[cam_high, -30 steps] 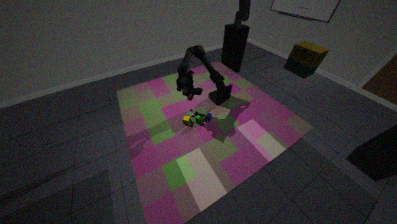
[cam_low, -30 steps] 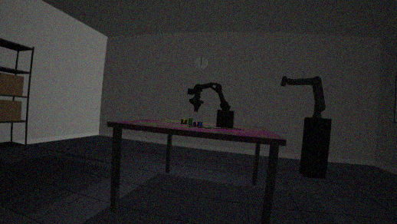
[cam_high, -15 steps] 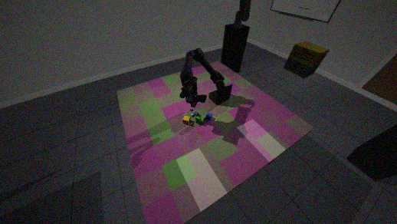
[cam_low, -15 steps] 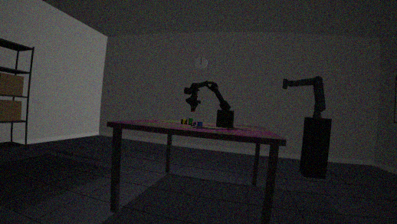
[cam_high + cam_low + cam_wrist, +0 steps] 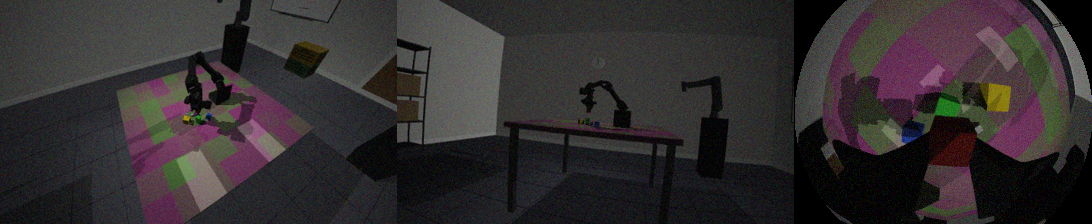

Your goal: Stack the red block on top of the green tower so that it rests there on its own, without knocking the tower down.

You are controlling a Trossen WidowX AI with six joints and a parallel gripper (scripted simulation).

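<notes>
Right now the blue block is 9 cm behind my gripper tip, 1 cm to the left of it and 11 cm below it. Also, from my gripper tip: red block 1 cm above; then yellow block 8 cm ahead, 4 cm to the right, 10 cm below.
</notes>
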